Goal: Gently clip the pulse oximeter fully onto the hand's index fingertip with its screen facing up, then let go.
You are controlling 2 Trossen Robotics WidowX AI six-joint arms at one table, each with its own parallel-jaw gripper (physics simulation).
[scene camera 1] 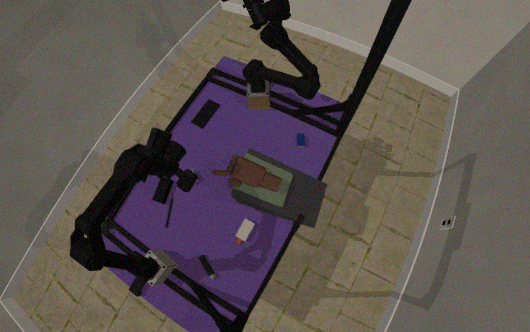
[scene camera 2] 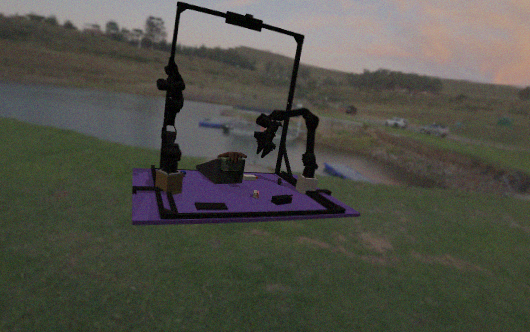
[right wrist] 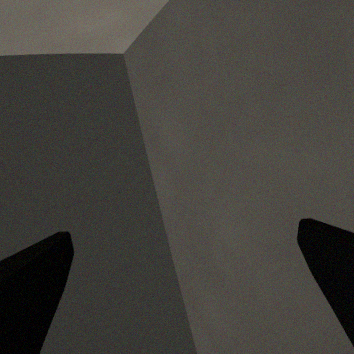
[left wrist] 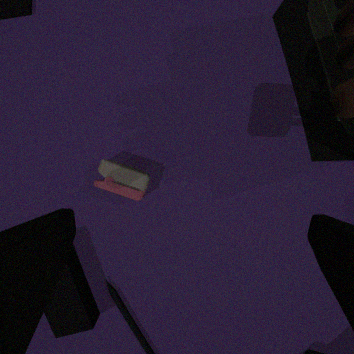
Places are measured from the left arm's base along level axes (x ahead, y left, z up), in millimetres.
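Where they show: left gripper, fingertip midpoint: (scene camera 1: 185, 170) (scene camera 2: 259, 155) (left wrist: 194, 223); right gripper, fingertip midpoint: (scene camera 2: 172, 62) (right wrist: 186, 236); left arm's base at its link origin: (scene camera 1: 150, 268) (scene camera 2: 308, 176); right arm's base at its link origin: (scene camera 1: 258, 86) (scene camera 2: 169, 171).
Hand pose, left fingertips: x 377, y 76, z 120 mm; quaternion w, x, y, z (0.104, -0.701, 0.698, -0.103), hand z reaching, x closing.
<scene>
Things, the pixels of their top centre, and the offset from my left fingertips.
- pulse oximeter at its top centre: (left wrist: 119, 180) (scene camera 2: 256, 191) 3 mm ahead, 64 mm left, 194 mm down
- black box at its top centre: (left wrist: 55, 292) (scene camera 1: 161, 189) (scene camera 2: 282, 196) 128 mm back, 135 mm left, 190 mm down
- thin pen at its top centre: (left wrist: 131, 326) (scene camera 1: 169, 211) 182 mm back, 52 mm left, 216 mm down
- flat black pad at its top centre: (scene camera 2: 211, 205) (scene camera 1: 205, 113) 279 mm ahead, 236 mm left, 217 mm down
- white box at its top centre: (scene camera 1: 243, 232) 48 mm back, 263 mm right, 197 mm down
- dark cylinder at its top centre: (scene camera 1: 206, 267) 250 mm back, 230 mm right, 198 mm down
- blue item at its top centre: (scene camera 1: 301, 138) 414 mm ahead, 224 mm right, 193 mm down
The pulse oximeter (scene camera 2: 255, 194) (left wrist: 125, 177), pale grey with a pink part, lies on its side on the purple mat; its screen cannot be made out. In scene camera 1 it is mostly hidden by my left gripper. The brown hand (scene camera 1: 250, 170) (scene camera 2: 232, 155) rests palm down on a sloped stand, its index finger (scene camera 1: 221, 173) pointing out toward the left of scene camera 1. My left gripper (scene camera 1: 181, 169) (scene camera 2: 261, 153) (left wrist: 194, 223) is open and empty above the mat, with the oximeter ahead and left of its fingertips in the left wrist view. My right gripper (right wrist: 186, 236) is open and empty, raised far from the hand.
The dark stand (scene camera 1: 307, 197) (left wrist: 300, 75) is beside the work area. A black box (scene camera 1: 162, 191) (scene camera 2: 281, 199) and a thin pen (scene camera 1: 169, 212) (left wrist: 129, 317) lie near the left gripper. A flat black pad (scene camera 1: 205, 113), white box (scene camera 1: 245, 230), dark cylinder (scene camera 1: 206, 266) and blue item (scene camera 1: 300, 139) lie around.
</scene>
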